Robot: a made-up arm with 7 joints. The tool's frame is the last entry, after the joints.
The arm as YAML. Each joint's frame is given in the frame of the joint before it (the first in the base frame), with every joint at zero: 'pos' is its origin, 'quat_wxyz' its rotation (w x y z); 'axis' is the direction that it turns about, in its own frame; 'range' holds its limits. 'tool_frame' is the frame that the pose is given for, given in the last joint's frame.
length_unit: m
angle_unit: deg
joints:
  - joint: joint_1
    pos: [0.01, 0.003, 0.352]
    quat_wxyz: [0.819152, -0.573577, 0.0, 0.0]
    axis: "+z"
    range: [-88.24, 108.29]
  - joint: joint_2
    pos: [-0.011, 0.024, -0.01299]
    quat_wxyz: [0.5, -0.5, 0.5, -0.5]
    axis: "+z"
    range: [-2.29, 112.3]
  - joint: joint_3
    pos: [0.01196, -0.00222, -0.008]
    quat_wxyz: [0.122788, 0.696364, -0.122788, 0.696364]
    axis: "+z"
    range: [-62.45, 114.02]
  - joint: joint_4
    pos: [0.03, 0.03, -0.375]
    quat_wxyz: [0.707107, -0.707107, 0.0, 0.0]
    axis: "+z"
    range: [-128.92, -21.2]
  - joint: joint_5
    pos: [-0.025, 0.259, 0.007]
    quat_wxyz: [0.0, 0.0, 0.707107, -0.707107]
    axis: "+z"
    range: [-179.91, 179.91]
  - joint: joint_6
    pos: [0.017, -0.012, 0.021]
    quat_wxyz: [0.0, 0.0, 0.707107, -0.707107]
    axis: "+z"
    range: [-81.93, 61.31]
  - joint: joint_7
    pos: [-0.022, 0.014, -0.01]
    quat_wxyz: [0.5, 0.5, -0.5, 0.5]
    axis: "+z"
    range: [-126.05, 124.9]
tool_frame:
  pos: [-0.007, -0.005, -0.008]
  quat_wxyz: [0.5, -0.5, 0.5, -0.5]
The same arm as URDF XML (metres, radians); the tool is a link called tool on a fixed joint. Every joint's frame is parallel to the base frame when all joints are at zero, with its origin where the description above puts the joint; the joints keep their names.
<robot name="arm">
  <joint name="joint_1" type="revolute">
    <parent link="base_link"/>
    <child link="link1"/>
    <origin xyz="0.01 0.003 0.352"/>
    <axis xyz="0 0.9397 0.342"/>
    <limit lower="-1.5401" upper="1.89"/>
  </joint>
  <joint name="joint_2" type="revolute">
    <parent link="link1"/>
    <child link="link2"/>
    <origin xyz="-0.011 -0.004 -0.027"/>
    <axis xyz="1 0 0"/>
    <limit lower="-0.04" upper="1.96"/>
  </joint>
  <joint name="joint_3" type="revolute">
    <parent link="link2"/>
    <child link="link3"/>
    <origin xyz="-0.008 -0.002 0.012"/>
    <axis xyz="0 0 1"/>
    <limit lower="-1.09" upper="1.99"/>
  </joint>
  <joint name="joint_4" type="revolute">
    <parent link="link3"/>
    <child link="link4"/>
    <origin xyz="0.03 0.03 -0.375"/>
    <axis xyz="0 1 0"/>
    <limit lower="-2.2501" upper="-0.37"/>
  </joint>
  <joint name="joint_5" type="revolute">
    <parent link="link4"/>
    <child link="link5"/>
    <origin xyz="-0.025 0.007 -0.259"/>
    <axis xyz="0 0 1"/>
    <limit lower="-3.14" upper="3.14"/>
  </joint>
  <joint name="joint_6" type="revolute">
    <parent link="link5"/>
    <child link="link6"/>
    <origin xyz="-0.017 0.012 0.021"/>
    <axis xyz="0 1 0"/>
    <limit lower="-1.4299" upper="1.0701"/>
  </joint>
  <joint name="joint_7" type="revolute">
    <parent link="link6"/>
    <child link="link7"/>
    <origin xyz="-0.022 -0.01 -0.014"/>
    <axis xyz="0 0 1"/>
    <limit lower="-2.2" upper="2.1799"/>
  </joint>
  <joint name="tool_fixed" type="fixed">
    <parent link="link7"/>
    <child link="tool"/>
    <origin xyz="0.005 -0.007 -0.008" rpy="-1.5708 0 0"/>
  </joint>
  <link name="base_link"/>
  <link name="link1"/>
  <link name="link2"/>
  <link name="link3"/>
  <link name="link4"/>
  <link name="link5"/>
  <link name="link6"/>
  <link name="link7"/>
  <link name="tool"/>
</robot>

